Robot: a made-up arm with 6 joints.
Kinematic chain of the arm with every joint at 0, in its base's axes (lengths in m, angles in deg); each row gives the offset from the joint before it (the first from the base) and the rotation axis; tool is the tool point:
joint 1: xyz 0 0 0.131 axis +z
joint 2: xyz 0 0.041 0 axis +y
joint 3: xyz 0 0 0.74 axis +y
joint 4: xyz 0 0 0.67 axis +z
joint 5: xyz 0 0 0 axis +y
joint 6: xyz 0 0 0.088 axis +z
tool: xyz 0 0 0
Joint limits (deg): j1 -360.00..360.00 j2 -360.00..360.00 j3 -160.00..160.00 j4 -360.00..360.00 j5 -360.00..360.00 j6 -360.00..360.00
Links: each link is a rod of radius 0.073 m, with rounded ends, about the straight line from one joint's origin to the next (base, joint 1, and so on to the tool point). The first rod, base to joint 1, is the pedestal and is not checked.
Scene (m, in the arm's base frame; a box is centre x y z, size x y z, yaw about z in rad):
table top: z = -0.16
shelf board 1: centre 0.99 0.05 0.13 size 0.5 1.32 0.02 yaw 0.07
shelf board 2: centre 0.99 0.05 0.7 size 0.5 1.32 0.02 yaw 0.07
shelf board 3: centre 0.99 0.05 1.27 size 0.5 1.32 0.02 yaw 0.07
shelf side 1: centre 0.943 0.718 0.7 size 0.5 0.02 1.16 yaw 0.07
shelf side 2: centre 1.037 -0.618 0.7 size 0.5 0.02 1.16 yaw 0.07
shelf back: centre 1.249 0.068 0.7 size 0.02 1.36 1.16 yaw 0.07
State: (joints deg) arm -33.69 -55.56 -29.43 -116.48 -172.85 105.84
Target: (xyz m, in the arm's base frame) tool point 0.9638 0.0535 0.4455
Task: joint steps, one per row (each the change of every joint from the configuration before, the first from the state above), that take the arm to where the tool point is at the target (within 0.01 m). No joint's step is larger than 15 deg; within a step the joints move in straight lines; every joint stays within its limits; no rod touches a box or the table.
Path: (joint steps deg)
1: -11.99 4.46 -14.32 7.72 7.48 10.40
2: -11.98 4.47 -14.32 7.72 7.49 10.39
3: -11.99 4.46 -14.32 7.72 7.48 10.40
4: -11.99 4.47 -14.32 7.72 7.48 10.40
5: -11.98 4.46 -14.33 7.72 7.49 10.39
6: -11.99 4.47 -14.32 7.72 7.48 10.40
7: -11.99 4.46 -14.32 7.72 7.48 10.40
8: -11.15 -2.58 9.63 -10.27 -9.38 -14.56
9: -11.15 -2.59 9.62 -10.28 -9.38 -14.55
10: -11.15 -2.59 9.63 -10.28 -9.39 -14.56
11: -11.14 -2.59 9.62 -10.28 -9.38 -14.55
12: -11.15 -2.59 9.63 -10.28 -9.39 -14.56

